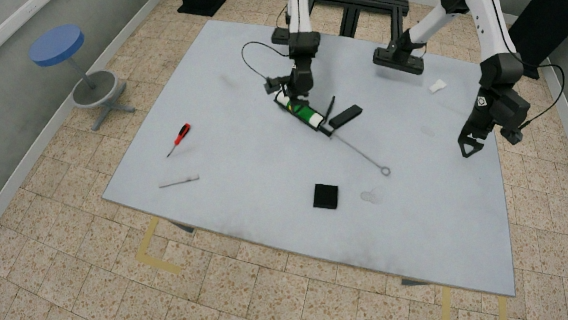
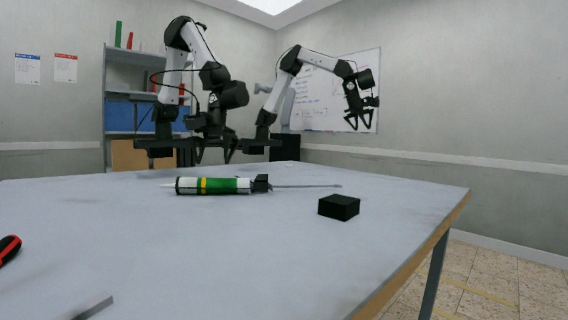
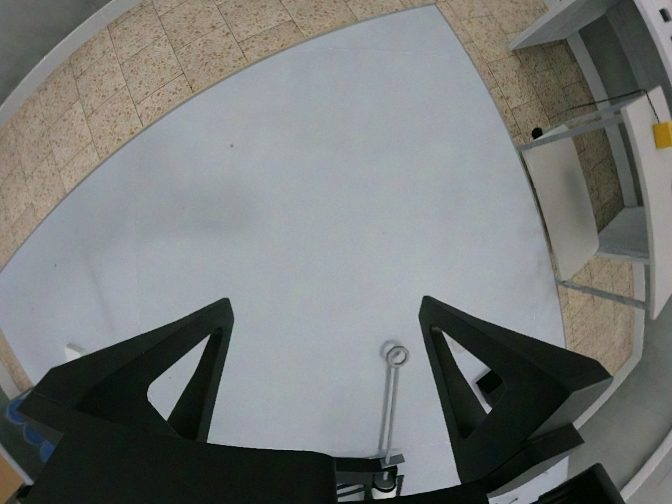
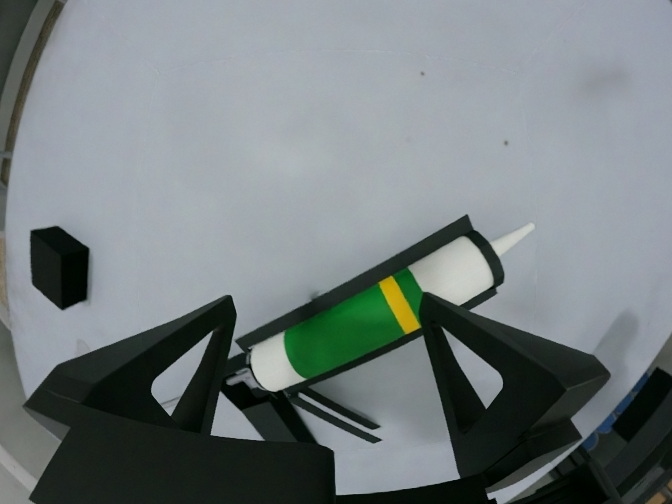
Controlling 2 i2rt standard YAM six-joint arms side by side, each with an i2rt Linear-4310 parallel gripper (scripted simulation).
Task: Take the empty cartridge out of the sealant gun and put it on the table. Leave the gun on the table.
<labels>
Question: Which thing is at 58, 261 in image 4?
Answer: A black block.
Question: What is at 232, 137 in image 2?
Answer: My right gripper.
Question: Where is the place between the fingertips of my right gripper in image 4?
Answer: At 327, 305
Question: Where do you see a black block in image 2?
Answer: At 335, 206
</labels>
